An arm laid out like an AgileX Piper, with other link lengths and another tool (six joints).
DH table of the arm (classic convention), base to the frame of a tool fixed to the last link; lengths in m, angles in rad. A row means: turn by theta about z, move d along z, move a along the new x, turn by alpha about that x. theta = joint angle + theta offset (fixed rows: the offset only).
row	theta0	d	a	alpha
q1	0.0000	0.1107	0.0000	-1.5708
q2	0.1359	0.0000	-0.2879	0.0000
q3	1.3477	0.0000	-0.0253	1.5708
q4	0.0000	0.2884	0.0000	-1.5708
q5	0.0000	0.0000	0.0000	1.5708
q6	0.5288	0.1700	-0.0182	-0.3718
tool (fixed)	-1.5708	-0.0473	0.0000	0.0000
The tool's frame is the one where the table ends.
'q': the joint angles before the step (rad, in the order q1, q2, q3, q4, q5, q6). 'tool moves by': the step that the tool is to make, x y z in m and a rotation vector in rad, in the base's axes. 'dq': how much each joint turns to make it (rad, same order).
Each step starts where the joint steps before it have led.
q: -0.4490 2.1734 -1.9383 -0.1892 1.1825 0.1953
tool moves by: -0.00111 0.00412 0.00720 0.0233 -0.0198 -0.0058
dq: 0.0000 -0.0172 0.0000 0.0301 0.0096 0.0000
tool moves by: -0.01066 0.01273 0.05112 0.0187 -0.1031 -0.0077
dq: 0.0000 -0.1076 0.0000 0.0620 0.0230 0.0000
